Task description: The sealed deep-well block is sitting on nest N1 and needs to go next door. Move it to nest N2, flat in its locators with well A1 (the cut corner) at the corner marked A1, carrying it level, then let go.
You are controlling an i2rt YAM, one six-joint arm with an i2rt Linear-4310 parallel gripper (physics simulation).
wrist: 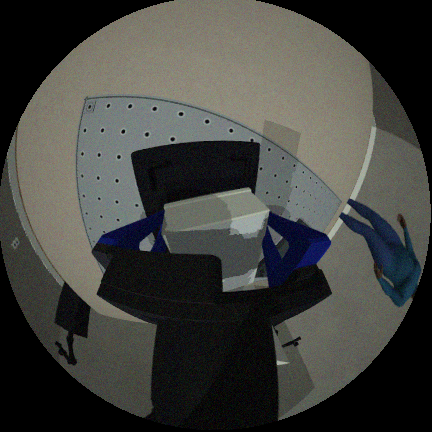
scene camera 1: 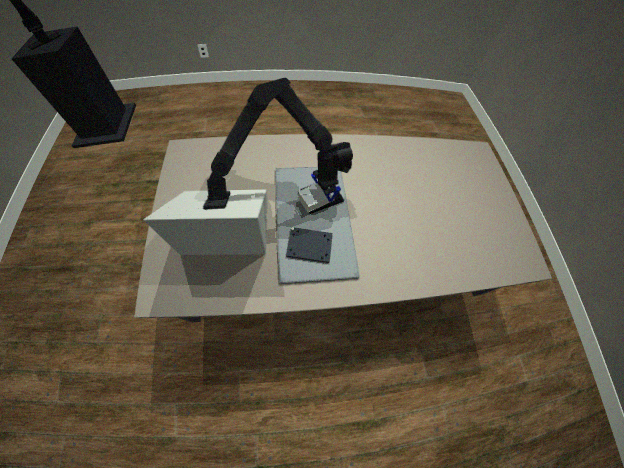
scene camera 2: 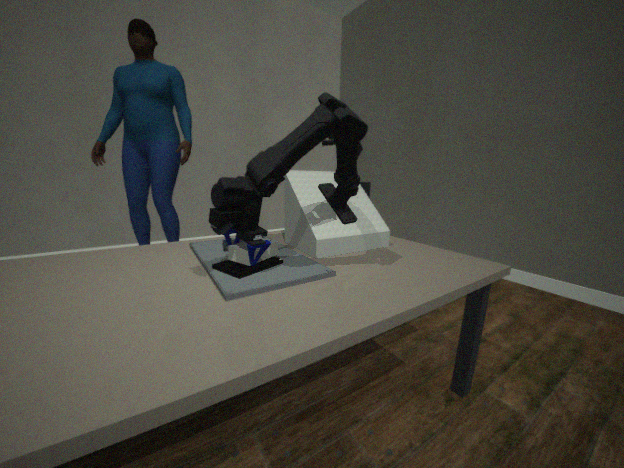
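Pixels of known places: gripper, fingertip midpoint: [wrist: 213, 213] [scene camera 1: 325, 194] [scene camera 2: 242, 258]; arm's base, link origin: [scene camera 1: 218, 200] [scene camera 2: 336, 203].
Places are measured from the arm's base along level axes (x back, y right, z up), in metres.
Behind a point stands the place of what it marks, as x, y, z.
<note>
The pale grey deep-well block [scene camera 1: 312, 199] {-0.346, -0.032, -0.095} [scene camera 2: 238, 254] {-0.425, -0.085, -0.115} [wrist: 200, 242] {-0.404, -0.093, -0.097} is held between the blue fingers of my gripper [scene camera 1: 323, 187] {-0.411, -0.076, -0.132} [scene camera 2: 240, 251] {-0.411, -0.076, -0.132} [wrist: 213, 213] {-0.411, -0.076, -0.132}, which is shut on it. The block looks about level and is low over a dark nest [scene camera 1: 338, 200] {-0.463, -0.047, -0.142} [scene camera 2: 240, 271] {-0.444, -0.147, -0.142} [wrist: 195, 167] {-0.449, -0.102, -0.143} at the far end of the board. Whether it touches this nest is hard to tell. A second dark nest [scene camera 1: 308, 245] {-0.310, 0.143, -0.143}, with small locators near its corners, lies at the board's near end in scene camera 1 and holds no block. The nest labels and the cut corner cannot be made out.
Both nests are on a blue-grey board [scene camera 1: 317, 271] {-0.330, 0.245, -0.154} [scene camera 2: 302, 278] {-0.318, -0.246, -0.154} [wrist: 100, 165] {-0.436, -0.201, -0.155} on the table [scene camera 1: 428, 216] {-0.875, 0.051, -0.168} [scene camera 2: 126, 342] {-0.695, -0.295, -0.168} [wrist: 225, 65] {-0.569, -0.102, -0.168}. A white sloped stand [scene camera 1: 216, 236] {0.002, 0.139, 0.000} [scene camera 2: 347, 244] {-0.040, -0.112, -0.134} carries the arm's base beside the board. A person [scene camera 2: 151, 110] [wrist: 400, 270] stands beyond the table.
</note>
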